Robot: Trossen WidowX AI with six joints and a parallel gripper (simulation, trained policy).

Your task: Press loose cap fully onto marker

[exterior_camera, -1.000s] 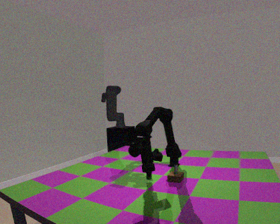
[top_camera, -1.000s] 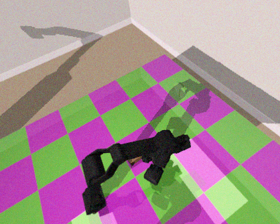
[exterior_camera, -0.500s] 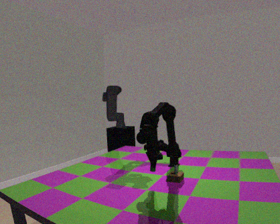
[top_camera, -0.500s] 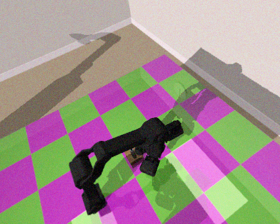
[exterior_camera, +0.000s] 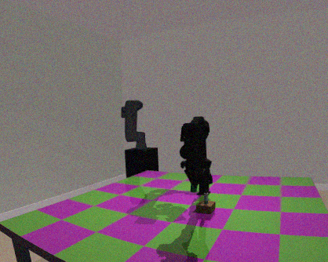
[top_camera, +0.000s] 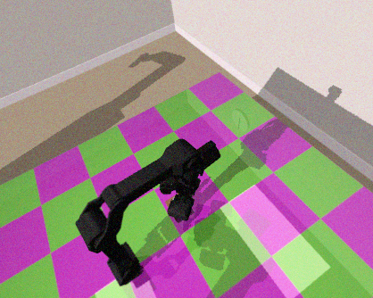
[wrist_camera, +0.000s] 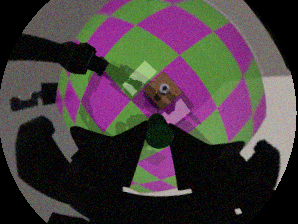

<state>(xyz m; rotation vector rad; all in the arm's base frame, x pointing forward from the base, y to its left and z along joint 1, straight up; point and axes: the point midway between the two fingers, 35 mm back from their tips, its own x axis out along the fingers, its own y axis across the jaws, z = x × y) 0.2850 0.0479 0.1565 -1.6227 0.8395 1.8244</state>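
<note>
My gripper tip is 30 mm past the brown holder block, 40 mm to the right of it and 100 mm above it. The rest, counted from my gripper tip: green cap (right at my gripper tip).
</note>
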